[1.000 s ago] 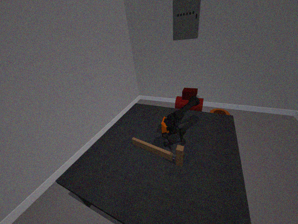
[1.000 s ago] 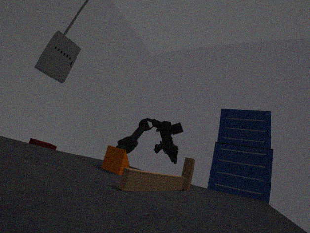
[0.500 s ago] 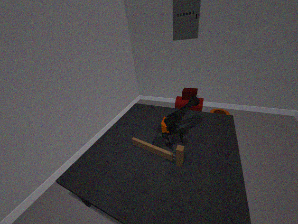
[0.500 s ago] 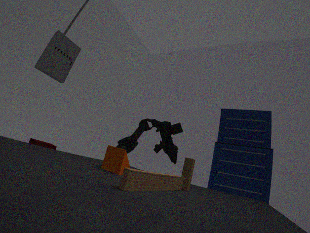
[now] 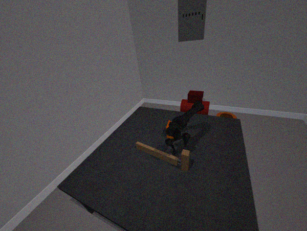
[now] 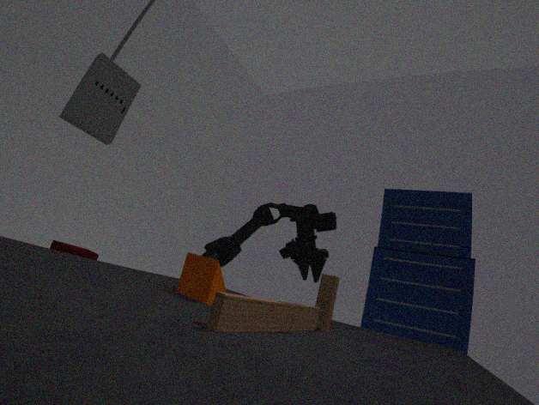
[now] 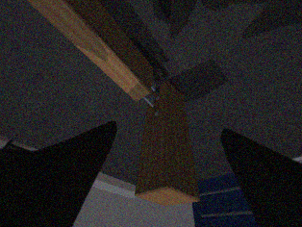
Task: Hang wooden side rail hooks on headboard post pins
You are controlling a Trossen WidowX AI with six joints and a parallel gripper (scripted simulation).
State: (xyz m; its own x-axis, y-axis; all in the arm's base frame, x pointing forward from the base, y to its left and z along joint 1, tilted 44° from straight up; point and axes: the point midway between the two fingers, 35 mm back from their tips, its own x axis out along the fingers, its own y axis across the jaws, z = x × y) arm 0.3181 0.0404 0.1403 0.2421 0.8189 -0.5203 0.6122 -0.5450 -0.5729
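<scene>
My gripper tip is 5 cm short of the headboard post, 5 cm to the right of it and 7 cm above it.
</scene>
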